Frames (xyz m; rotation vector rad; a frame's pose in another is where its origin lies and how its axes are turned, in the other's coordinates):
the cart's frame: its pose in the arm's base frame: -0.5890 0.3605 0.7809 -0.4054 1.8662 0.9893
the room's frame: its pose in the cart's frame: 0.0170 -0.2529 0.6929 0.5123 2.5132 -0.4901
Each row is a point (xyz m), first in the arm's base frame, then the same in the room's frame.
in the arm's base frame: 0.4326 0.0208 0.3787
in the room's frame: 0.1160 -0.7202 0.4639
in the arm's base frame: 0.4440 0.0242 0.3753
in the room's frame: 0.1104 -0.7295 0.4578
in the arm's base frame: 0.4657 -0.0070 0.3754
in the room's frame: 0.1200 -0.7619 0.4750
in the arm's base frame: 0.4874 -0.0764 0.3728
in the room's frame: 0.1415 -0.8101 0.5251
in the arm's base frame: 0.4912 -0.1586 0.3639
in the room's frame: 0.1639 -0.8477 0.5954
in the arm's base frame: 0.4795 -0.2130 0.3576
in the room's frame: 0.1797 -0.8596 0.6478
